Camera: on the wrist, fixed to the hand. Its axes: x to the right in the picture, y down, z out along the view.
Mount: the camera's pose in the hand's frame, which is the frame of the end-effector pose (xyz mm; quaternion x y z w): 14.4 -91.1 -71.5 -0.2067 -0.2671 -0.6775 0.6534
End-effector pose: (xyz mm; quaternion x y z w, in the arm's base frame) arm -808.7 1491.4 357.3 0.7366 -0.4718 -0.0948 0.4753
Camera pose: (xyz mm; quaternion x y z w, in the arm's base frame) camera -703.8 1533.1 327.7 0.6773 0.0834 -0.6782 0.2726
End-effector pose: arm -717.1 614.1 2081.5 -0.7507 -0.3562 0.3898 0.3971
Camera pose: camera -669.2 642.7 2184.0 -0.2271 -0.9279 0.1125 0.2732
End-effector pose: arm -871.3 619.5 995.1 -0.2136 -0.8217 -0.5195 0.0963
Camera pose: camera -929.8 525.5 958.1 -0.2585 0.6000 0.5175 0.5527
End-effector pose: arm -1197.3 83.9 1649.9 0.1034 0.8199 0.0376 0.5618
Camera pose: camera -1280.3 2.0 1646.7 -0.5940 0.4480 -0.2142 0.6329
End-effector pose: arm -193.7 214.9 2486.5 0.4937 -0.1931 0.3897 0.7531
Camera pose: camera -120.6 265.5 2410.9 0.4018 -0.0734 -0.4274 0.8065
